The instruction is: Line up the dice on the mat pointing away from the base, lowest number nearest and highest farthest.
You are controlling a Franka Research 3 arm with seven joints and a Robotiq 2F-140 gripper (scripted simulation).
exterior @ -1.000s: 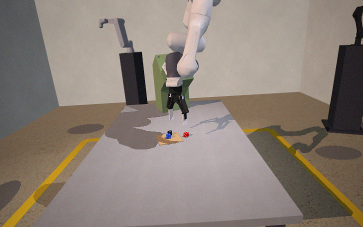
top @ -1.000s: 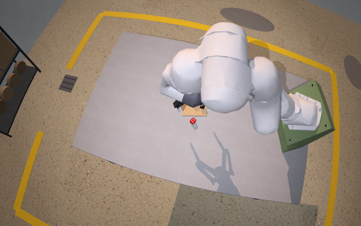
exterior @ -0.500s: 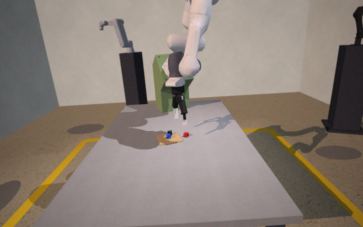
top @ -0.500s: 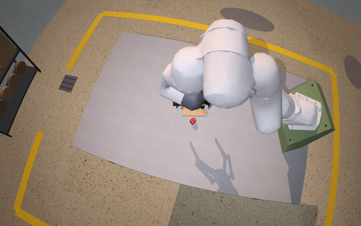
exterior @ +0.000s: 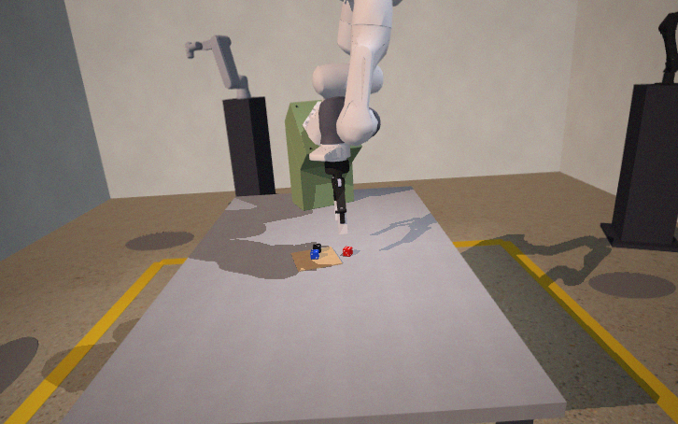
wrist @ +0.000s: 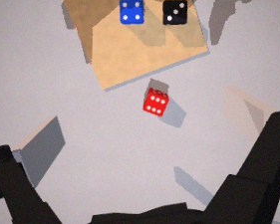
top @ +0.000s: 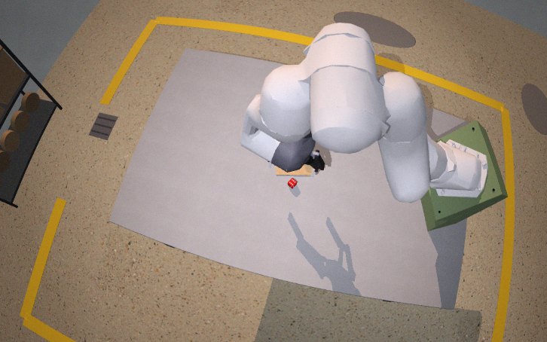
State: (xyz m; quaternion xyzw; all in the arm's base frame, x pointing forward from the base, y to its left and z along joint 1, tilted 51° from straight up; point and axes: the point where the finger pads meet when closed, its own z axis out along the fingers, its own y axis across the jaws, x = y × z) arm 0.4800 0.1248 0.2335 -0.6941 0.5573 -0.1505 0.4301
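My gripper is now 2 cm past the red die, 1 cm to the right of it and 10 cm above it. Round my hand: tan mat: 4 cm ahead, 8 cm to the right, 11 cm below; black die: 1 cm behind, 10 cm to the right, 10 cm below; blue die: 4 cm ahead, 8 cm to the right, 10 cm below.
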